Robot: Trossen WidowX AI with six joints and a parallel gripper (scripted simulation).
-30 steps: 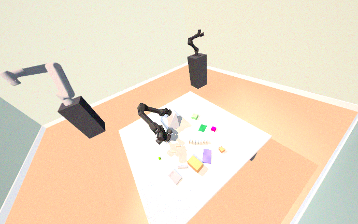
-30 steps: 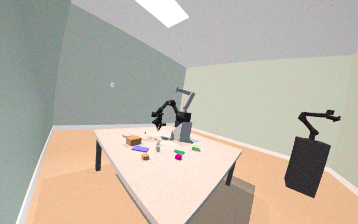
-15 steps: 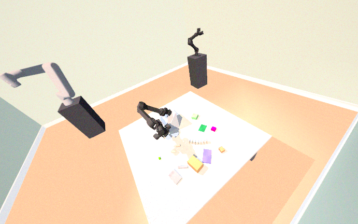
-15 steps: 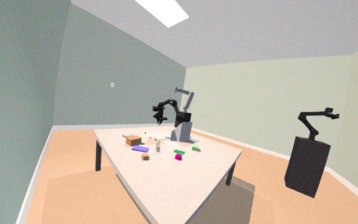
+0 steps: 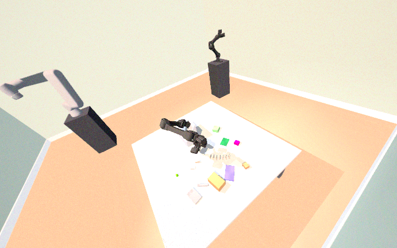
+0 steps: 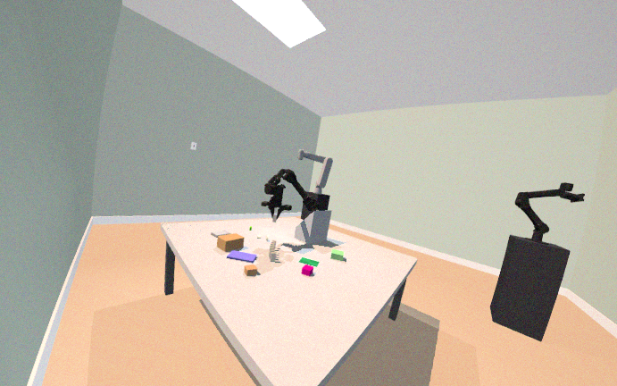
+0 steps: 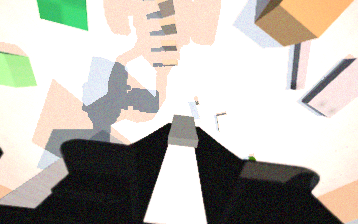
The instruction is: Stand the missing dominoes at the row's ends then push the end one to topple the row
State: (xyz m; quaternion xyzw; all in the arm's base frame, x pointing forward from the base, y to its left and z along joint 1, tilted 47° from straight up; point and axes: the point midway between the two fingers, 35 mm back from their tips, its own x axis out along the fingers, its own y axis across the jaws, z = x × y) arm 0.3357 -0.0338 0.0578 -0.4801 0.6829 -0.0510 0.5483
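Now: the tiny green cube 28 cm to the right of my gripper tip and 15 cm below it. Round my gripper tip: magenta cube (39 cm to the left, 15 cm below, 6 cm ahead); green tile (31 cm to the left, 16 cm below, 4 cm behind); purple slab (26 cm ahead, 16 cm below, 12 cm to the left).
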